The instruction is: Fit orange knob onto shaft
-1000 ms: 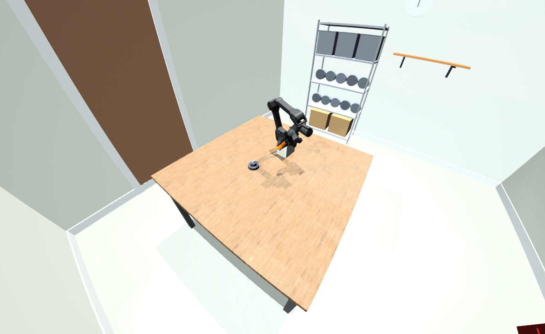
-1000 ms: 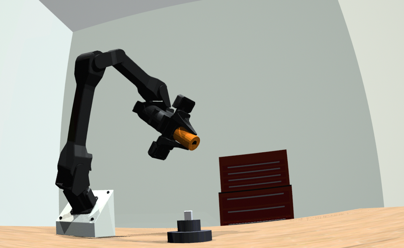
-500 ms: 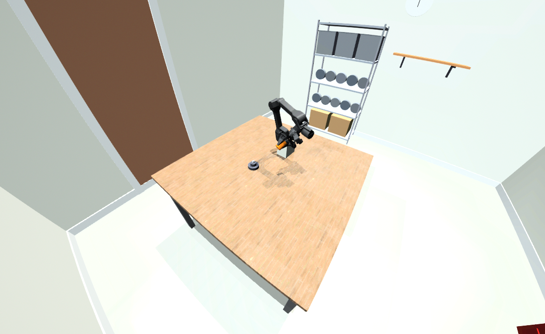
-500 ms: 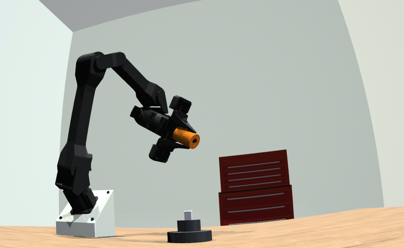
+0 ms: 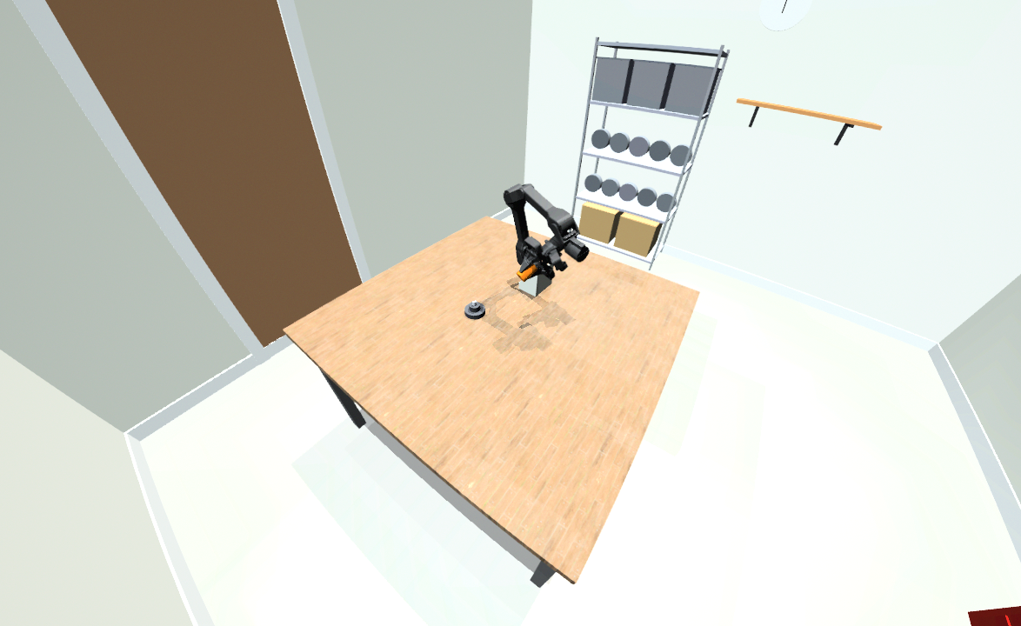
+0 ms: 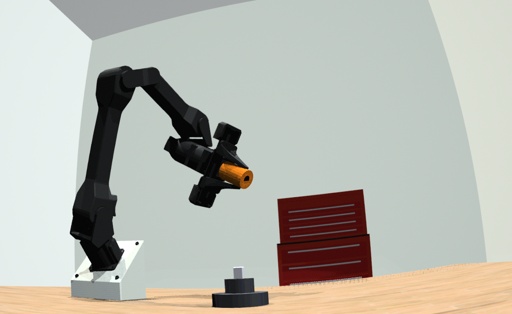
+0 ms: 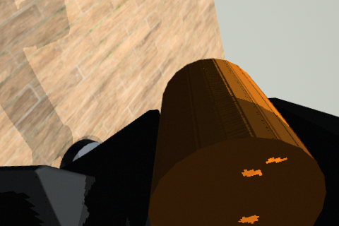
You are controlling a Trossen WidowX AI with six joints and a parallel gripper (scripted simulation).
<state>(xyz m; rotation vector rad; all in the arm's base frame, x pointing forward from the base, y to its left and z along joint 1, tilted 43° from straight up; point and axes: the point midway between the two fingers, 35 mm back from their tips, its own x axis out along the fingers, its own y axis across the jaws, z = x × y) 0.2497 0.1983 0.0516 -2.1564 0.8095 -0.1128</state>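
Right now my gripper tip is 3 cm short of the dark round pedestal, 20 cm to the left of it and 22 cm above it. From my gripper tip the other things lie so: orange knob 3 cm behind, 1 cm to the left, 2 cm above.
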